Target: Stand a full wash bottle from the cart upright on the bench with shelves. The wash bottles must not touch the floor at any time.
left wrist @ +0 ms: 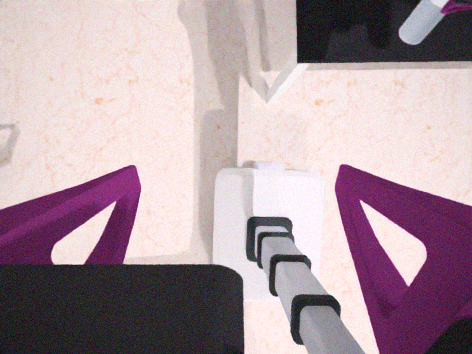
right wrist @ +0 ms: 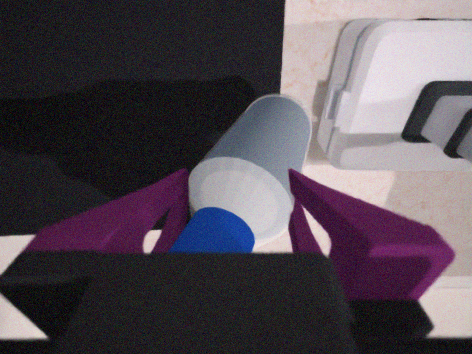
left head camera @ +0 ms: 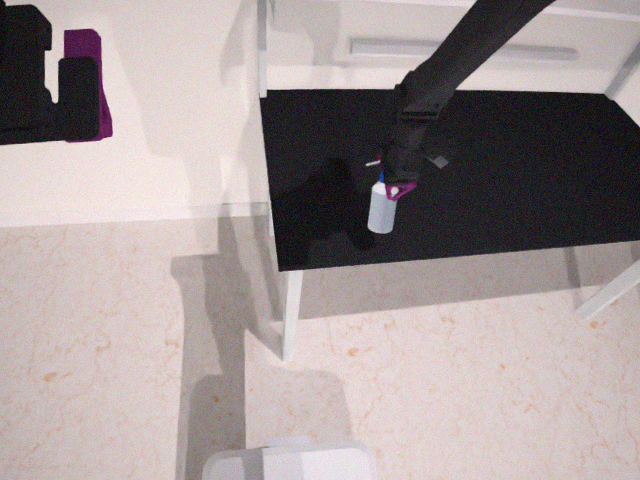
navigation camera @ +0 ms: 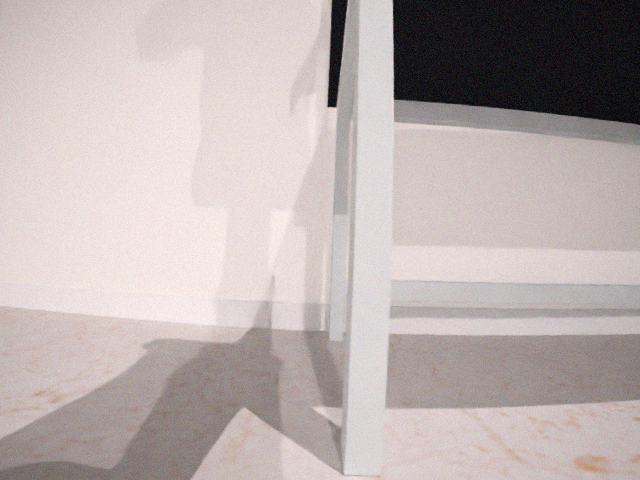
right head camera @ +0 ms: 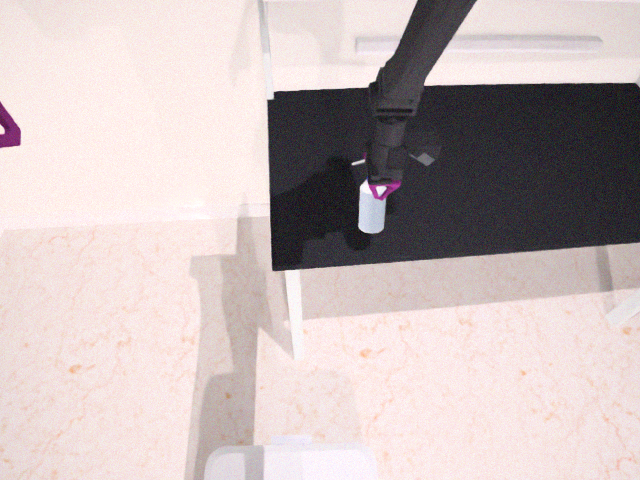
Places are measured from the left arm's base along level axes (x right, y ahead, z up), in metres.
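Pixels of known places: left gripper, fingertip midpoint: (left wrist: 237, 176) (left head camera: 45, 132); right gripper, fingertip midpoint: (left wrist: 442, 0) (right wrist: 236, 177) (left head camera: 388, 192) (right head camera: 377, 191).
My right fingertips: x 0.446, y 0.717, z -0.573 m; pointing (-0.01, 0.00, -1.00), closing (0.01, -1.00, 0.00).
Observation:
Behind a point stands the place of what it marks.
A wash bottle (left head camera: 381, 211) @[x 0.426, y 0.676, z -0.591 m] (right head camera: 371, 211) @[x 0.431, y 0.675, z -0.591 m] (left wrist: 422, 22) @[x 0.420, y 0.679, z -0.591 m] (right wrist: 270, 130) @[x 0.466, y 0.698, z -0.591 m] has a pale grey-blue body, a white shoulder, a blue cap and a thin white spout. My right gripper (right wrist: 236, 177) @[x 0.446, y 0.717, z -0.573 m] is shut on it around the shoulder, below the cap. The bottle looks near upright over the front left part of the black bench top (left head camera: 516, 180) @[x 0.970, y 0.950, z -0.762 m] (right head camera: 516, 180) @[x 0.927, y 0.938, z -0.763 m] (left wrist: 340, 45) @[x 0.312, y 0.693, z -0.762 m] (right wrist: 125, 40) @[x 0.491, y 0.837, z -0.762 m] in the head views. Whether its base touches the top is unclear. My left gripper (left wrist: 237, 176) @[x 0.004, y 0.359, z -0.125 m] is open and empty, left of the bench. The cart does not show.
The robot's white base (left head camera: 320, 465) @[x 0.313, y 0.257, z -1.264 m] (right head camera: 320, 465) @[x 0.314, y 0.257, z -1.264 m] (left wrist: 295, 200) @[x 0.344, y 0.185, z -1.264 m] (right wrist: 400, 65) @[x 0.374, y 0.205, z -1.264 m] is in front of the bench. A white bench leg (left head camera: 292, 315) @[x 0.248, y 0.680, z -1.104 m] (right head camera: 294, 315) @[x 0.242, y 0.680, z -1.107 m] (navigation camera: 369, 258) @[x 0.243, y 0.680, z -1.292 m] stands at its front left corner. A light rail (left head camera: 465, 50) (right head camera: 480, 43) @[x 0.893, y 1.415, z -0.578 m] runs behind the top.

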